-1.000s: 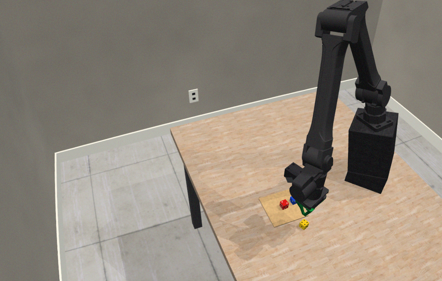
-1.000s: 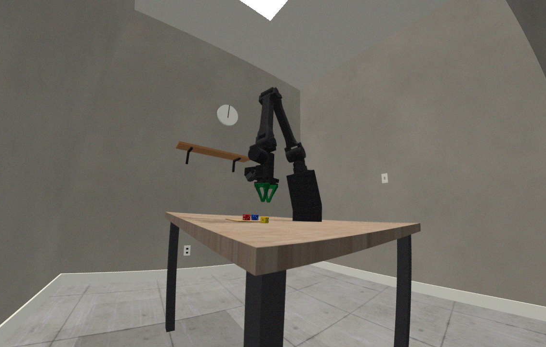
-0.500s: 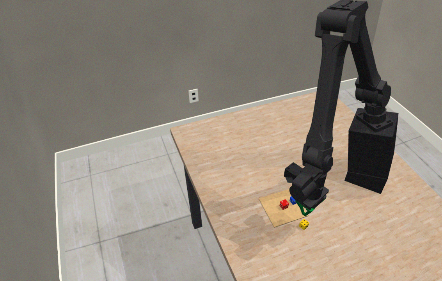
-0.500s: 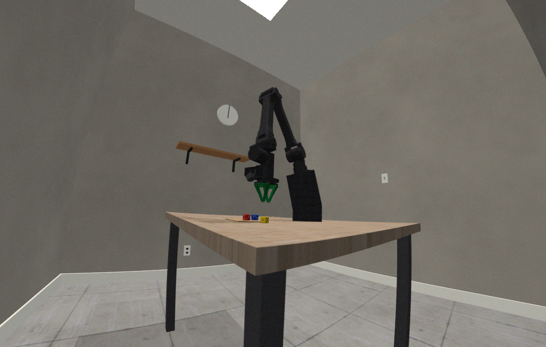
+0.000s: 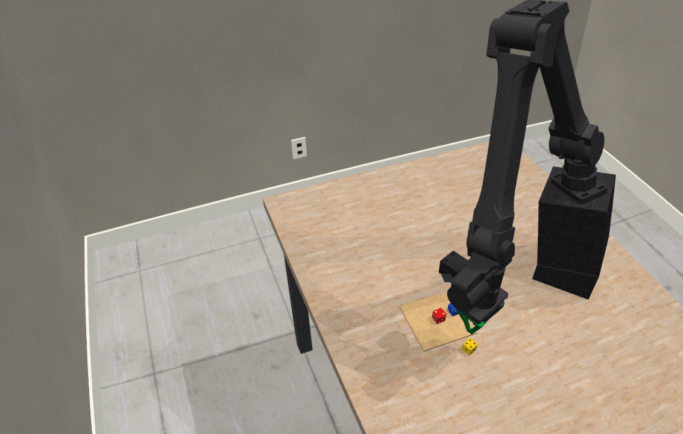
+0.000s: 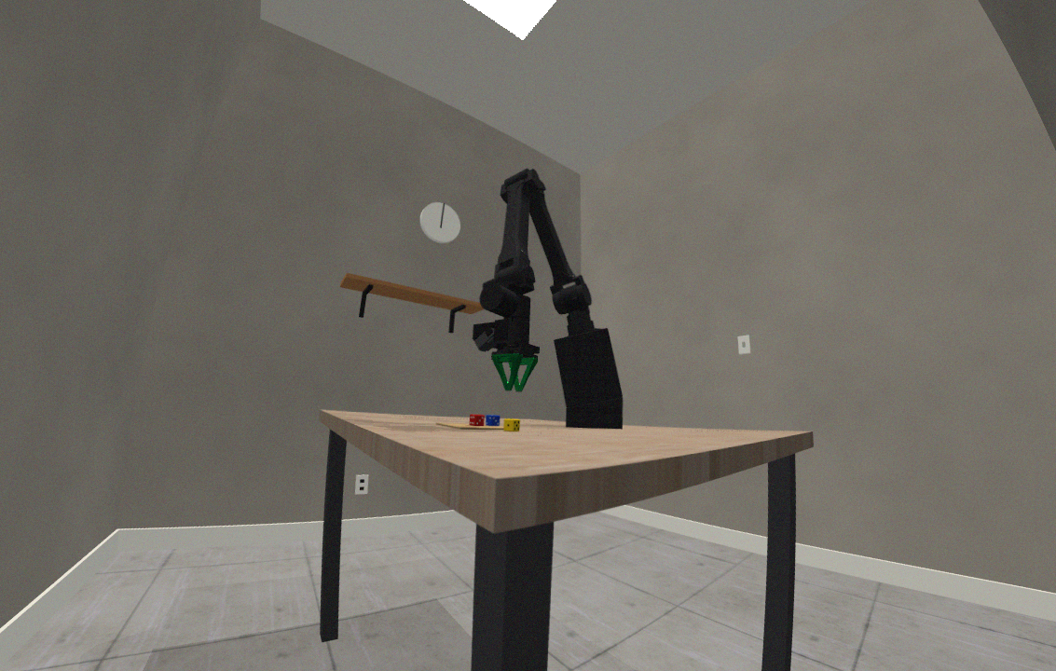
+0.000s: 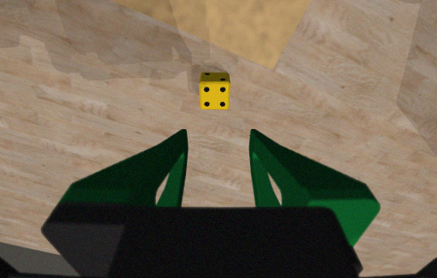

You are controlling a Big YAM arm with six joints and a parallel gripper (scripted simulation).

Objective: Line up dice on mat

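Right now the yellow die is 8 cm below my hand. Also, from my hand: blue die (2 cm behind, 11 cm to the right, 8 cm below); then red die (3 cm ahead, 10 cm to the right, 8 cm below); then tan mat (3 cm ahead, 10 cm to the right, 9 cm below).
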